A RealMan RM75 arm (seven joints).
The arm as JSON. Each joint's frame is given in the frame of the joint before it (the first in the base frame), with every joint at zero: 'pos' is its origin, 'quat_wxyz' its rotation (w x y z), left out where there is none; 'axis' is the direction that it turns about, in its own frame. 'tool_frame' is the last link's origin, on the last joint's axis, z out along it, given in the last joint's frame.
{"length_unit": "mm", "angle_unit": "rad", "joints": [
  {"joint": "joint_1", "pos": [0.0, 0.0, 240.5], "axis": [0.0, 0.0, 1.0]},
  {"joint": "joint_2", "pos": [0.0, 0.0, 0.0], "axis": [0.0, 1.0, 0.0]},
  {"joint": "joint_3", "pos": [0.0, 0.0, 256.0], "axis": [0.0, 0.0, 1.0]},
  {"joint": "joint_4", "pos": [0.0, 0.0, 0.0], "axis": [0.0, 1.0, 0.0]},
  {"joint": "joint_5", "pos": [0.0, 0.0, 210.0], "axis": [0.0, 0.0, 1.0]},
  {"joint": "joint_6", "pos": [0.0, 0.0, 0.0], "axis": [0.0, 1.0, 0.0]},
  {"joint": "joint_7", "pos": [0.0, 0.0, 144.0], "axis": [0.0, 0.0, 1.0]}
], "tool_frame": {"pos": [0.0, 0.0, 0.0]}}
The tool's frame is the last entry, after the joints.
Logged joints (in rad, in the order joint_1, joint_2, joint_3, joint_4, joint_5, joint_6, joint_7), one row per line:
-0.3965 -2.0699 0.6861 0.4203 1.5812 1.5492 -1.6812
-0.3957 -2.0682 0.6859 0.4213 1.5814 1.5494 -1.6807
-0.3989 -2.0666 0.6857 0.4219 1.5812 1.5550 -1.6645
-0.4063 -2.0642 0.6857 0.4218 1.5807 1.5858 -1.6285
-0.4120 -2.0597 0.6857 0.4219 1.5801 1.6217 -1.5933
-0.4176 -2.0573 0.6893 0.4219 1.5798 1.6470 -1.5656
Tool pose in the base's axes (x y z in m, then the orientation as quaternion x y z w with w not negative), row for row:
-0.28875 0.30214 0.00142 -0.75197 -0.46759 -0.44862 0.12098
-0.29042 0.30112 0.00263 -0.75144 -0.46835 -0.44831 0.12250
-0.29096 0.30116 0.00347 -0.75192 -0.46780 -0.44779 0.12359
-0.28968 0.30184 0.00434 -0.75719 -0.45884 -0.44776 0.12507
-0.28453 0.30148 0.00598 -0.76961 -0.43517 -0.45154 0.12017
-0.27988 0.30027 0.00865 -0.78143 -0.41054 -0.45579 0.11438
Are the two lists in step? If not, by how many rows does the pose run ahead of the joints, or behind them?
The pose runs 1 row behind the joints: the pose in row i belongs to the joints in row i - 1.
